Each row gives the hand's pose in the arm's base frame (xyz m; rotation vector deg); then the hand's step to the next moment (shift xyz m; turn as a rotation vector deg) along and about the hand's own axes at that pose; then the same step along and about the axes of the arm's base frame.
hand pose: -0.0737 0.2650 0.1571 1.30 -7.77 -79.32
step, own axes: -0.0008 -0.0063 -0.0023 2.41 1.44 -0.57
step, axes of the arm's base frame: -0.0061 -0.0005 -0.0030 1.90 -2.13 -0.23
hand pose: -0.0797 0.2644 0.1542 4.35 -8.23 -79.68
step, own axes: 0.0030 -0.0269 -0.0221 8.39 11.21 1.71
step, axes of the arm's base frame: -0.0225 -0.0084 -0.0254 12.12 -6.20 3.71
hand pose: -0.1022 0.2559 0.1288 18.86 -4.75 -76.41
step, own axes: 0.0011 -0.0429 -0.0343 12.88 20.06 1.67
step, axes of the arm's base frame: -0.0316 -0.0030 -0.0448 21.51 -8.77 5.59
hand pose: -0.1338 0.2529 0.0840 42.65 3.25 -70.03
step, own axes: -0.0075 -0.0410 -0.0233 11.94 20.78 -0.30
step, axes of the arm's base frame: -0.0302 0.0132 -0.0346 22.46 -6.82 4.83
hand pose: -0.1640 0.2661 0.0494 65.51 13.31 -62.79
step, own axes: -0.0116 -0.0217 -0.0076 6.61 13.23 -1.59
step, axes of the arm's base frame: -0.0202 0.0131 -0.0092 14.31 -2.63 3.08
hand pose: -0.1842 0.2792 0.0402 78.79 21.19 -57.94
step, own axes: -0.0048 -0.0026 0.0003 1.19 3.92 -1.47
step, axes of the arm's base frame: -0.0047 0.0018 0.0020 4.14 0.43 1.27
